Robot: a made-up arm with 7 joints. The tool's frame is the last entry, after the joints.
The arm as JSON. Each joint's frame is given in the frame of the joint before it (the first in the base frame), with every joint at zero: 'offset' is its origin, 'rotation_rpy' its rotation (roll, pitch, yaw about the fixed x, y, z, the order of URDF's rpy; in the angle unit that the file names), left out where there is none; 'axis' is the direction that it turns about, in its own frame. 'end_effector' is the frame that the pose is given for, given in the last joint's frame.
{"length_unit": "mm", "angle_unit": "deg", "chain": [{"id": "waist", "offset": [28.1, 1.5, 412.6], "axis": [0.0, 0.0, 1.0]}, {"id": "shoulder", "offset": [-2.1, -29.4, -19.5], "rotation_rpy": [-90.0, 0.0, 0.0], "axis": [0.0, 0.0, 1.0]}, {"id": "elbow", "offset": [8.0, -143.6, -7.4], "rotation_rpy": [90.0, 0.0, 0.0], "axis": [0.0, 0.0, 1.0]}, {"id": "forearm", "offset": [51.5, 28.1, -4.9], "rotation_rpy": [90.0, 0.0, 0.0], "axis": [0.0, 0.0, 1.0]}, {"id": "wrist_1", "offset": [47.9, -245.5, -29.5], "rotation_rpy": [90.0, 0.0, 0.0], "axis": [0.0, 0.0, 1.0]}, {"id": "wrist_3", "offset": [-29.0, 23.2, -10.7], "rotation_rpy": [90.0, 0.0, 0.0], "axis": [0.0, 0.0, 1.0]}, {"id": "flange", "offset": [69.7, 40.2, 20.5], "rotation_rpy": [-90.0, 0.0, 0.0], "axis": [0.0, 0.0, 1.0]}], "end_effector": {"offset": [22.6, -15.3, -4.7], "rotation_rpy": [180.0, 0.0, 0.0]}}
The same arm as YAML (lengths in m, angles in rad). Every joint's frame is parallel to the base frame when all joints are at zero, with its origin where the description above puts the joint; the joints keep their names.
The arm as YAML. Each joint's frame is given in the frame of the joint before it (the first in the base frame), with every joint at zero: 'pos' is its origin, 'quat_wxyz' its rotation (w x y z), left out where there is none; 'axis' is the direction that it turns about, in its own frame. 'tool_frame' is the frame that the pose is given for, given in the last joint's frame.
length_unit: m
angle_unit: rad
joints:
  - joint: waist
    pos: [0.0281, 0.0015, 0.4126]
    axis: [0.0, 0.0, 1.0]
  - joint: shoulder
    pos: [-0.0021, -0.0294, -0.0195]
    axis: [0.0, 1.0, 0.0]
  - joint: elbow
    pos: [0.008, -0.0074, 0.1436]
    axis: [0.0, 0.0, 1.0]
  - joint: forearm
    pos: [0.0515, 0.0281, -0.0049]
    axis: [0.0, -1.0, 0.0]
  - joint: wrist_1
    pos: [0.0479, 0.0295, -0.2455]
    axis: [0.0, 0.0, -1.0]
  - joint: wrist_3
    pos: [-0.029, -0.0232, 0.0107]
    axis: [0.0, 1.0, 0.0]
  - joint: flange
    pos: [0.0697, 0.0205, -0.0402]
    axis: [0.0, 0.0, -1.0]
tool_frame:
  pos: [0.0226, 0.0153, 0.0047]

